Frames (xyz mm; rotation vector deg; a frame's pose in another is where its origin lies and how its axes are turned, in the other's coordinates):
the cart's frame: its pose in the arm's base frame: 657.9 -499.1 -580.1 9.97 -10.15 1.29
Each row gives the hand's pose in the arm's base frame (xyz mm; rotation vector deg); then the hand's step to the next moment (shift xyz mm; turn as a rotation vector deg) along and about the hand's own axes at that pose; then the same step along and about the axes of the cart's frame.
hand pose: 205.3 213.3 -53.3 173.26 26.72 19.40
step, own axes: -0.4 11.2 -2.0 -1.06 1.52 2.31
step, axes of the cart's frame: 2.8 -10.2 4.3 -0.45 -2.20 -1.93
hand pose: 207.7 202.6 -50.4 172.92 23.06 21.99
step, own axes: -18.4 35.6 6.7 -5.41 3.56 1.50
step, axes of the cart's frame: -8.1 -39.8 1.1 -4.18 -5.11 -0.77
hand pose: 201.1 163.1 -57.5 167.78 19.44 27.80
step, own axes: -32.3 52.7 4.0 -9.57 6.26 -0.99
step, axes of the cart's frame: -18.8 -58.2 10.0 -7.99 -7.97 2.07
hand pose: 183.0 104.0 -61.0 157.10 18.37 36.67
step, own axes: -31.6 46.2 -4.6 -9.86 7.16 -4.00
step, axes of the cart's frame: -21.7 -47.8 20.0 -8.99 -7.63 5.05
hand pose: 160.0 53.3 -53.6 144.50 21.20 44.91
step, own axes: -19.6 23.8 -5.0 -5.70 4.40 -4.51
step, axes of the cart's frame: -14.7 -23.9 13.8 -6.13 -3.52 4.71
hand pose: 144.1 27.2 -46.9 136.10 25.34 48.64
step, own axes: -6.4 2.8 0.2 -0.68 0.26 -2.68
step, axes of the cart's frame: -4.5 -5.3 0.3 -1.93 0.89 1.79
